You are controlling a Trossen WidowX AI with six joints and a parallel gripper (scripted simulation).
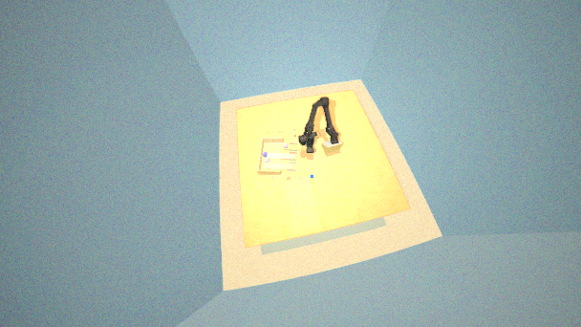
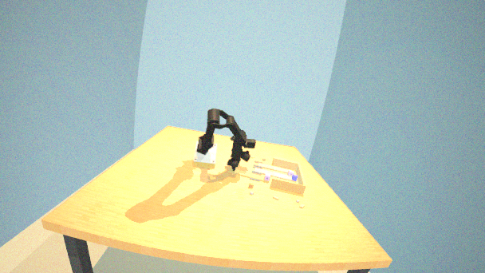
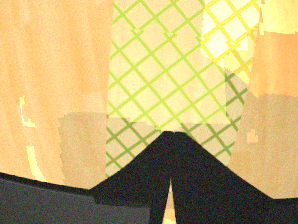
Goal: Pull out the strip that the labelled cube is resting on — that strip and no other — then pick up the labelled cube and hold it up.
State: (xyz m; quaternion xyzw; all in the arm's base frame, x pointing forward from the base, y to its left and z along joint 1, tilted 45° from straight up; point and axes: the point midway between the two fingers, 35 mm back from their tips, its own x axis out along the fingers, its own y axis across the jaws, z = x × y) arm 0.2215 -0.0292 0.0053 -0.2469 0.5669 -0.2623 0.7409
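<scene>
My gripper tip is 100 mm short of the green cross-hatched strip and 10 mm to the left of it. From my gripper tip the other things lie so: blue dot (270 mm to the left, 10 mm ahead).
</scene>
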